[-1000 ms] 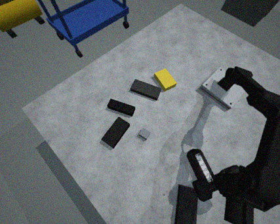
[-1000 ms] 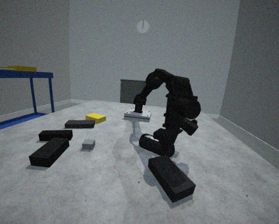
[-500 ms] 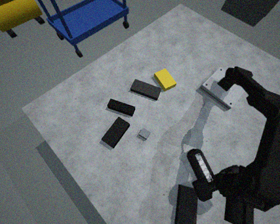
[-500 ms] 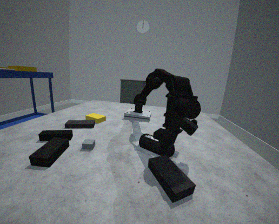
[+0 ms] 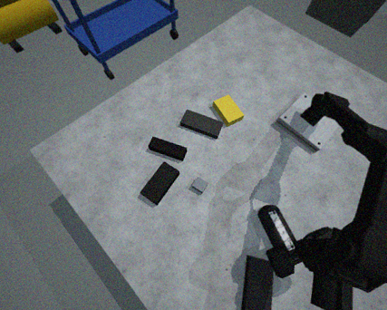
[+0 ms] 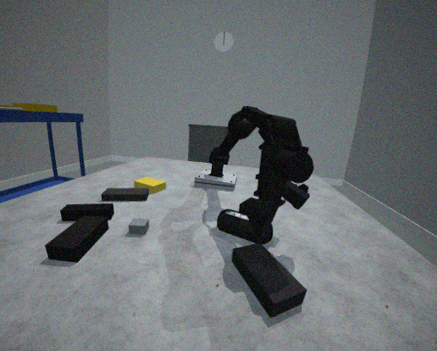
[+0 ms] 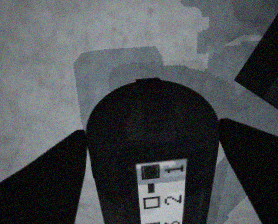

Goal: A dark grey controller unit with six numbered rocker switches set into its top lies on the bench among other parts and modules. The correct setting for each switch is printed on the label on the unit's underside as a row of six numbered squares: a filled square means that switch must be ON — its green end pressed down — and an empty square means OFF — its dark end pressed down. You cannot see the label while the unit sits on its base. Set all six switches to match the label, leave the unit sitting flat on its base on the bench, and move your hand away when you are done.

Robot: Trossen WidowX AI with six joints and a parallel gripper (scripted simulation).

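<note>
Now: the dark block 140 mm ahead of my gripper tip and 10 mm below it. Also, from my gripper tip: yellow block: 240 mm behind, 470 mm to the right, 10 mm below; then grey cube: 60 mm ahead, 320 mm to the right, 20 mm below.
</note>
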